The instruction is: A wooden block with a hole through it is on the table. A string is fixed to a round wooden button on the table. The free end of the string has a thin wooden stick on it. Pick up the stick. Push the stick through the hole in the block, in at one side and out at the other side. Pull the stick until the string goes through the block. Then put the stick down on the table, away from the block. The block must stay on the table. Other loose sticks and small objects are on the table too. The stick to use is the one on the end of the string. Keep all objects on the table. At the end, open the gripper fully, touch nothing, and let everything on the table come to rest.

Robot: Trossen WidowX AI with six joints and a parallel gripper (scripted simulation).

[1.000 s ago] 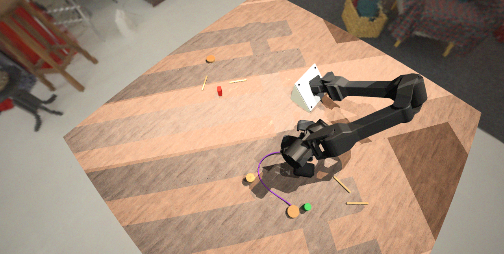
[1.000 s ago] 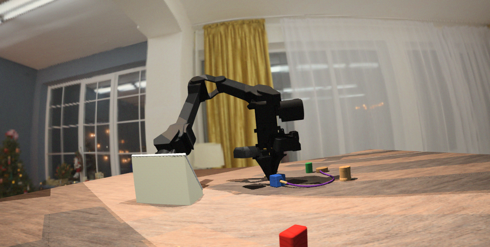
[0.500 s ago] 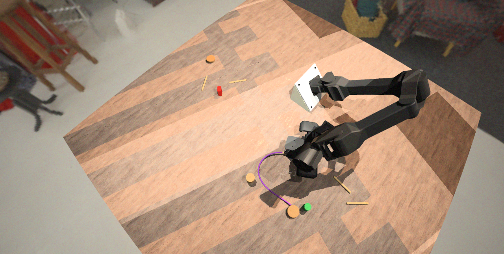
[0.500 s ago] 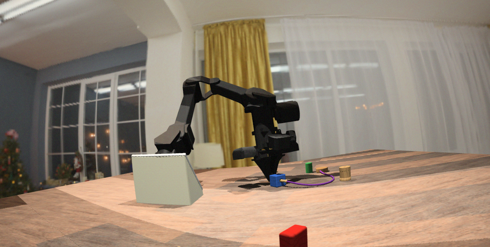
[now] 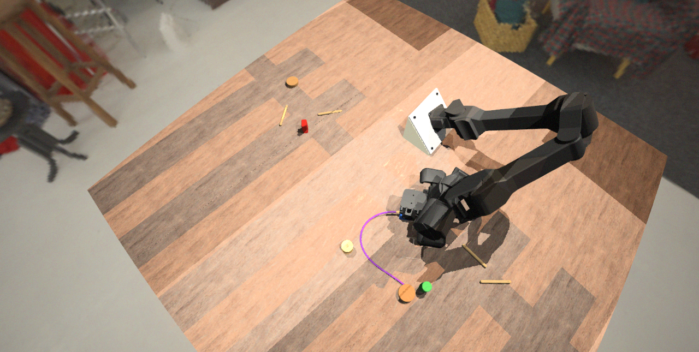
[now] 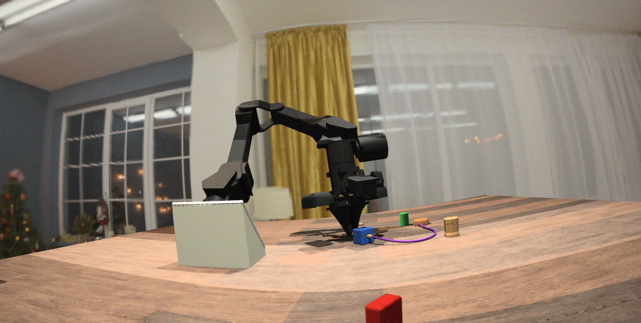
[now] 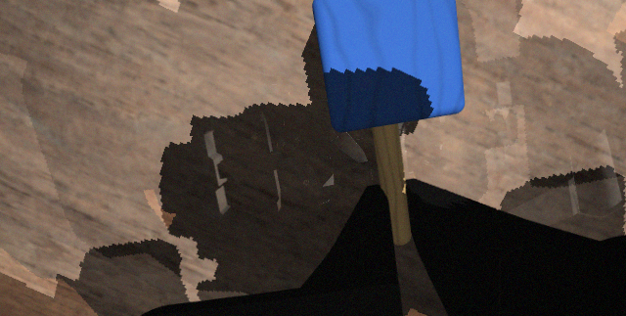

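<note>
Right now my gripper tip is 3 cm to the left of the blue block, 3 cm short of it and 1 cm below it. The rest, counted from my gripper tip: round wooden button: 16 cm ahead, 11 cm to the left; then green cylinder: 13 cm to the left, 12 cm ahead, 1 cm above; then thin wooden stick: 3 cm to the right, 3 cm ahead, 1 cm above.
</note>
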